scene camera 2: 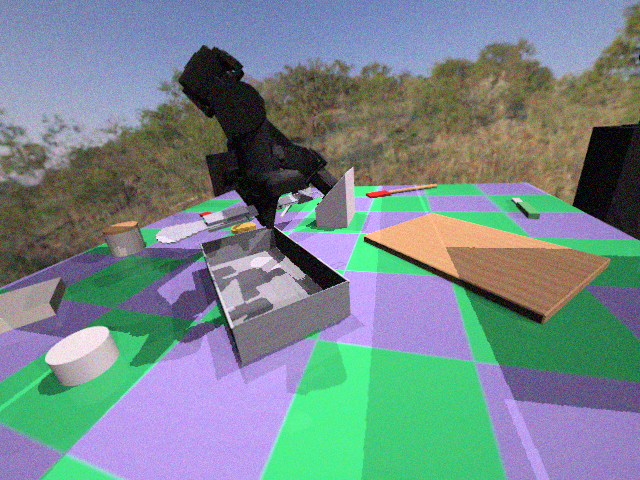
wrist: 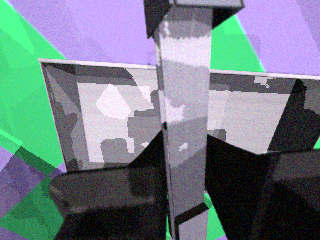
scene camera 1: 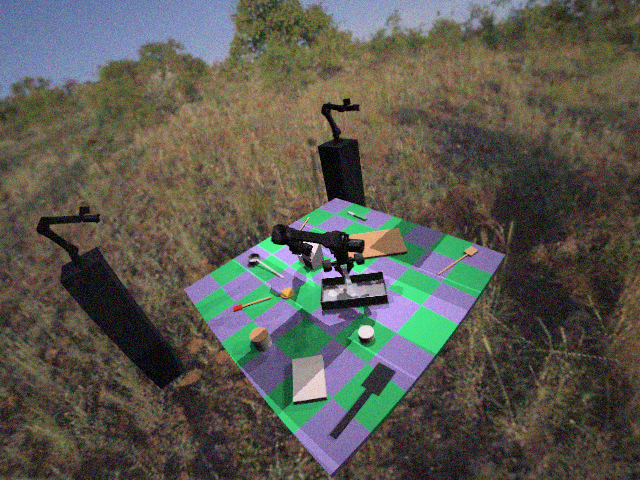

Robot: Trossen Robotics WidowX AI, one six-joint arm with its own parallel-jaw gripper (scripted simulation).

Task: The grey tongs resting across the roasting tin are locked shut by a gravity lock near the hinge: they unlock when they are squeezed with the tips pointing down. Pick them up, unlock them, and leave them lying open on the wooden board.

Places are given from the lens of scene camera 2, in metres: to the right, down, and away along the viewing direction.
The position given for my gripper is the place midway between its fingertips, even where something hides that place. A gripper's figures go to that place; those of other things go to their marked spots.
my gripper (scene camera 2: 267, 227): -0.09, -0.02, 0.47
cork-lidded jar (scene camera 2: 123, 239): -0.49, 0.00, 0.66
white cylinder (scene camera 2: 86, 354): -0.27, 0.13, 0.30
wooden board (scene camera 2: 534, 278): 0.33, 0.06, 0.40
The marked spots on the wooden board and the white cylinder are 0.61 m apart.
